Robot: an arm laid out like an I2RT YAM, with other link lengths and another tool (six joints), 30 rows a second.
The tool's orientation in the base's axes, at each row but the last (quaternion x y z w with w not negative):
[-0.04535, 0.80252, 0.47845, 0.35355]
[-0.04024, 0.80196, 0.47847, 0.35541]
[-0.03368, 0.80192, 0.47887, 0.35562]
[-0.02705, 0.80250, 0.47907, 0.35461]
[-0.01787, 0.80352, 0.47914, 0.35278]
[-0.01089, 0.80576, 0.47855, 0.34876]
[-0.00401, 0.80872, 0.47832, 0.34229]
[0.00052, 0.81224, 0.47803, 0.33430]
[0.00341, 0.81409, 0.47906, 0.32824]
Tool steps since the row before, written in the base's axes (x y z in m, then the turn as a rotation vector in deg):
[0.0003, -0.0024, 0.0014, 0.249, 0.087, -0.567]
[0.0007, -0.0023, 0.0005, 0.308, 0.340, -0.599]
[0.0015, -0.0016, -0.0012, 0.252, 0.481, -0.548]
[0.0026, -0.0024, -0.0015, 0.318, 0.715, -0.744]
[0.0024, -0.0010, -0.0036, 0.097, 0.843, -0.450]
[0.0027, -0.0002, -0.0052, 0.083, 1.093, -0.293]
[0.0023, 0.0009, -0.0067, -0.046, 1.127, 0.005]
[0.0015, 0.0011, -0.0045, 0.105, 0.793, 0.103]
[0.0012, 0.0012, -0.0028, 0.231, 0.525, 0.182]
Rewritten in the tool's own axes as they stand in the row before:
[-0.0017, -0.0004, -0.0022, 0.184, -0.473, 0.366]
[-0.0015, -0.0012, -0.0016, 0.229, -0.384, 0.608]
[-0.0009, -0.0023, -0.0001, 0.280, -0.248, 0.675]
[-0.0018, -0.0034, 0.0000, 0.417, -0.294, 0.952]
[0.0000, -0.0041, 0.0016, 0.451, 0.079, 0.844]
[0.0009, -0.0050, 0.0029, 0.451, 0.339, 0.985]
[0.0023, -0.0054, 0.0040, 0.394, 0.630, 0.848]
[0.0016, -0.0034, 0.0031, 0.117, 0.477, 0.640]
[0.0009, -0.0019, 0.0025, -0.110, 0.355, 0.473]

